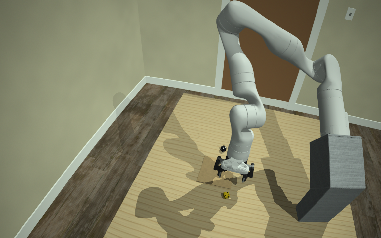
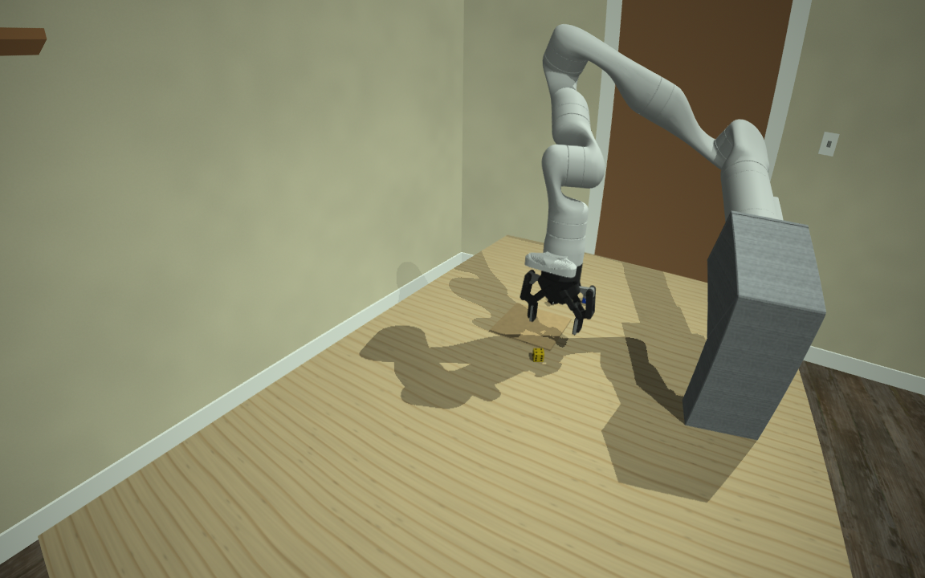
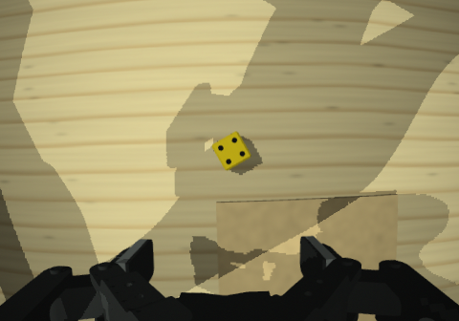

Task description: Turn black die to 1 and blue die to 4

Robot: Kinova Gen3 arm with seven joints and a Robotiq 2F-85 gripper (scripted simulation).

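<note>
The black die lies 4 cm ahead of my hand, 18 cm to the right of it and 4 cm below it. The rest, counted from my hand: yellow die: 1 cm ahead, 6 cm to the left, 4 cm below; then tan mat: 6 cm ahead, 5 cm to the right, 5 cm below; then blue die: 4 cm behind, 22 cm to the right, 4 cm below.
</note>
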